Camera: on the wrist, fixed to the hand. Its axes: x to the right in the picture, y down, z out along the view.
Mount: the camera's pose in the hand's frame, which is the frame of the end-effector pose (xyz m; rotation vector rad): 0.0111 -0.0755 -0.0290 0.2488 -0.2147 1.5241
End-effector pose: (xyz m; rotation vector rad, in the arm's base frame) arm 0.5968 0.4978 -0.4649 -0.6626 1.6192 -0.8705
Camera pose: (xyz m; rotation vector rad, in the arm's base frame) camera 0.5641 0.4515 -0.4062 0.6537 1.2808 0.1574
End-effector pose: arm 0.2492 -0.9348 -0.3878 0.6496 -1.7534 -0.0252
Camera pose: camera 0.3047 -0.9942 -0.3957 -0.6660 -2.0639 1.2004
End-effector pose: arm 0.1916 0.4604 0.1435 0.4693 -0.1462 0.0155
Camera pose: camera 0.2102 0.4059 0.0856 0.5109 -0.6905 1.4930
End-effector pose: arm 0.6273 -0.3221 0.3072 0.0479 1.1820 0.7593
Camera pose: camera 0.6431 -0.3830 0.2551 1.3155 0.8710 1.8354
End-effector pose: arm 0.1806 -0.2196 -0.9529 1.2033 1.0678 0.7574
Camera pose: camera 0.1518 -0.2166 -1.0292 2.2190 -0.1486 1.5736
